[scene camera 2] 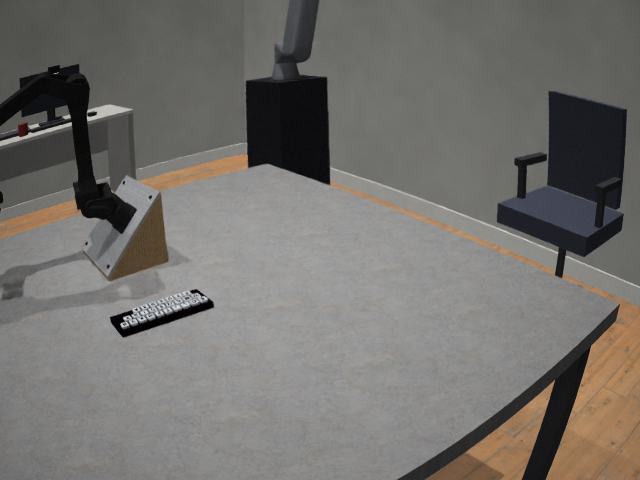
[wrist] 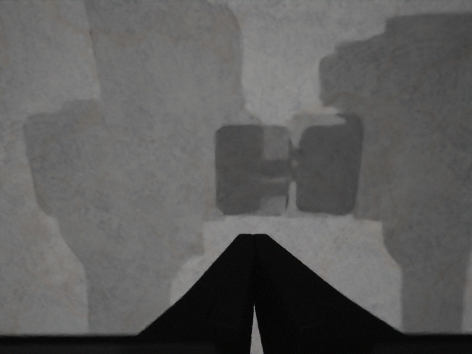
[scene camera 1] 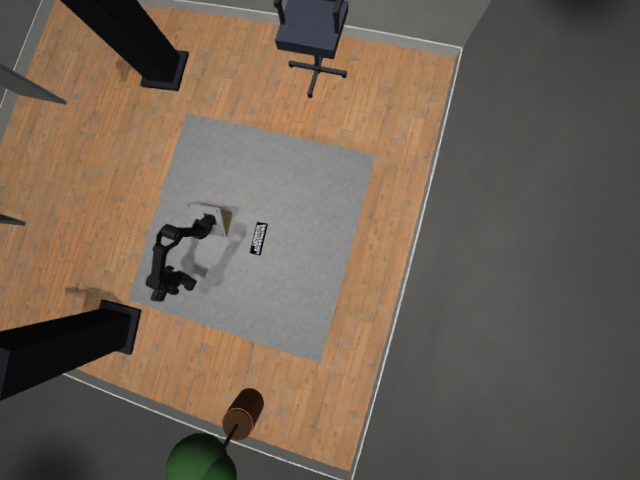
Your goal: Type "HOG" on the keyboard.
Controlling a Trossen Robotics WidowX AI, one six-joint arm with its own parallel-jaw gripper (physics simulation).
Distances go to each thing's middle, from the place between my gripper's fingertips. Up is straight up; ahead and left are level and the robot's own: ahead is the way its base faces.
The black keyboard (scene camera 2: 116, 320) lies 310 mm ahead of my hand, 290 mm to the left of it and 120 mm below it.
